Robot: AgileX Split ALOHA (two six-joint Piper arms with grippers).
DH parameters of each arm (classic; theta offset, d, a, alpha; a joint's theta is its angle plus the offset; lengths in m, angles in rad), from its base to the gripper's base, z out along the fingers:
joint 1: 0 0.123 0 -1.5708
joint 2: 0.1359 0 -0.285 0
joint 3: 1.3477 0 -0.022 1.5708
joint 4: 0 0.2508 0 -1.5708
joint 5: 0 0 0.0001 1.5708
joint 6: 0 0.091 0 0
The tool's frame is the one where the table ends.
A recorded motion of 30 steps. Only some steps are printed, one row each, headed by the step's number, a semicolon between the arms.
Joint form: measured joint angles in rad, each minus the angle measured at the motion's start. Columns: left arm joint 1, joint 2, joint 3, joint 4, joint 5, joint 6; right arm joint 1, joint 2, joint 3, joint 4, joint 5, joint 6.
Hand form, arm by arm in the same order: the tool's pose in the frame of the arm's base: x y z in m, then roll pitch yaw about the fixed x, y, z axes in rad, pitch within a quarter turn. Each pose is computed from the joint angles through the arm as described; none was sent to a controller.
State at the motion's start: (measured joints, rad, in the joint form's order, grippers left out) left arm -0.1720 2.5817 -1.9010 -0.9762 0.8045 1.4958; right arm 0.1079 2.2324 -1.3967 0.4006 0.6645 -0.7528
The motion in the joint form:
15: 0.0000 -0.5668 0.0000 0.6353 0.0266 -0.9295; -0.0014 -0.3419 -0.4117 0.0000 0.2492 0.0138
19: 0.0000 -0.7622 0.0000 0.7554 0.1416 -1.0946; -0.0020 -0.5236 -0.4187 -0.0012 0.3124 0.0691
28: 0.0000 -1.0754 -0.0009 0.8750 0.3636 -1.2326; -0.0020 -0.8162 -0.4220 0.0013 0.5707 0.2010
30: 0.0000 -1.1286 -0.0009 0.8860 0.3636 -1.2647; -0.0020 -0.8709 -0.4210 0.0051 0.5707 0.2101
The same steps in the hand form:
15: 0.4563 -0.1021 0.3117 3.0743 0.7734 2.5130; 0.4265 0.0739 0.3361 -3.0137 0.7496 -2.3830
19: 0.4061 -0.0870 0.3888 3.0334 0.8148 2.5760; 0.3770 0.0696 0.4088 -2.9498 0.8587 -2.3510
28: 0.2965 -0.0601 0.4859 2.9614 0.8775 2.6172; 0.2642 0.0619 0.4896 -3.0131 0.9058 -2.3871
30: 0.2773 -0.0558 0.5014 2.9580 0.9302 2.6394; 0.2438 0.0600 0.5036 -2.9743 0.9515 -2.3595

